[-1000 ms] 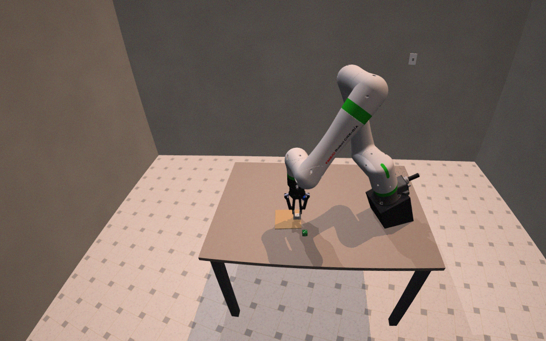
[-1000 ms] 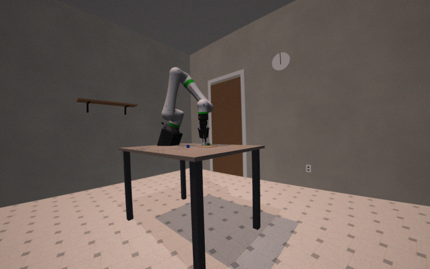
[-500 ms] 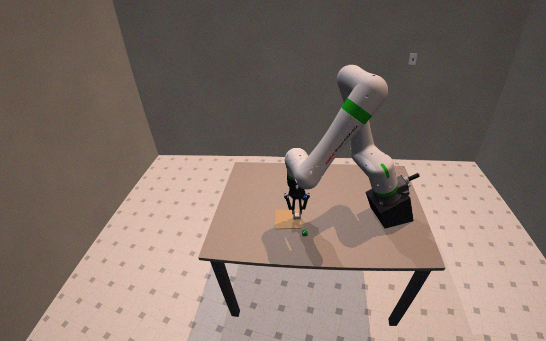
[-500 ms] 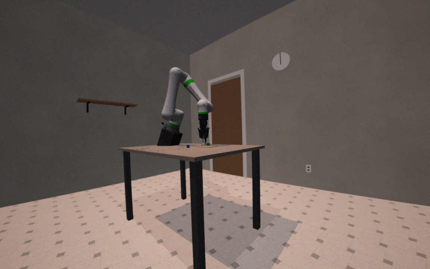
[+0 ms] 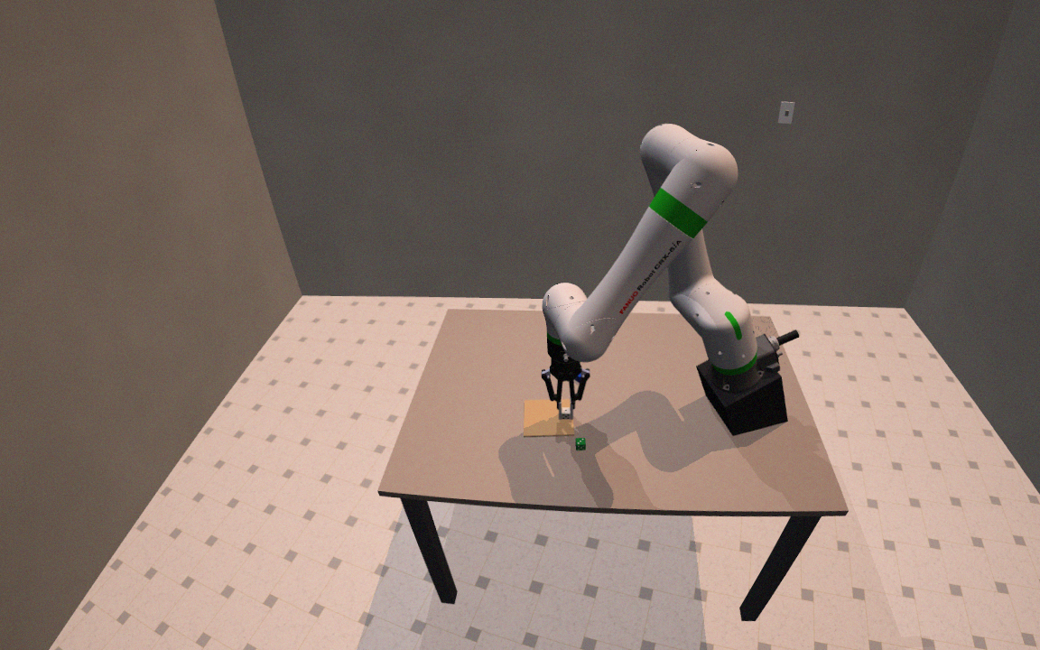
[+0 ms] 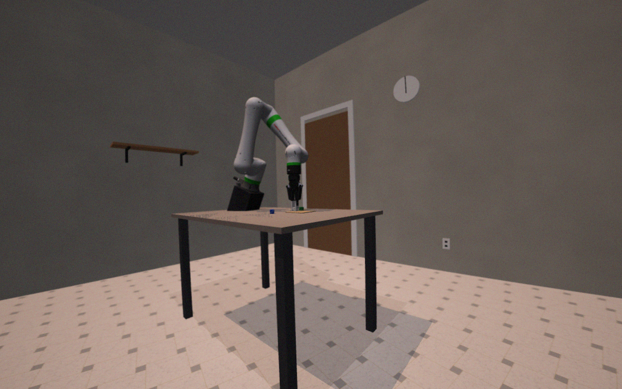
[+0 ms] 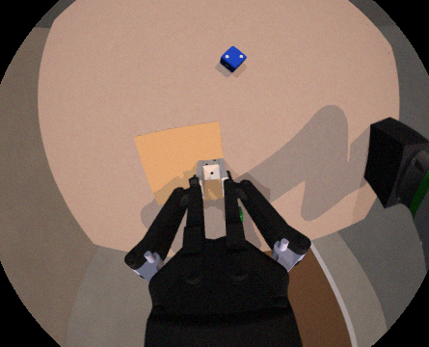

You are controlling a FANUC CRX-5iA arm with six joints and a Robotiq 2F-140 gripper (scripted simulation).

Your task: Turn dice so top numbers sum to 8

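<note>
Right now the white die is 20 mm below my hand. From my hand the other things lie so: mat (50 mm ahead, 40 mm below, 10 mm to the right); green die (110 mm to the left, 30 mm below, 20 mm behind); blue die (150 mm to the right, 60 mm behind, 30 mm below).
</note>
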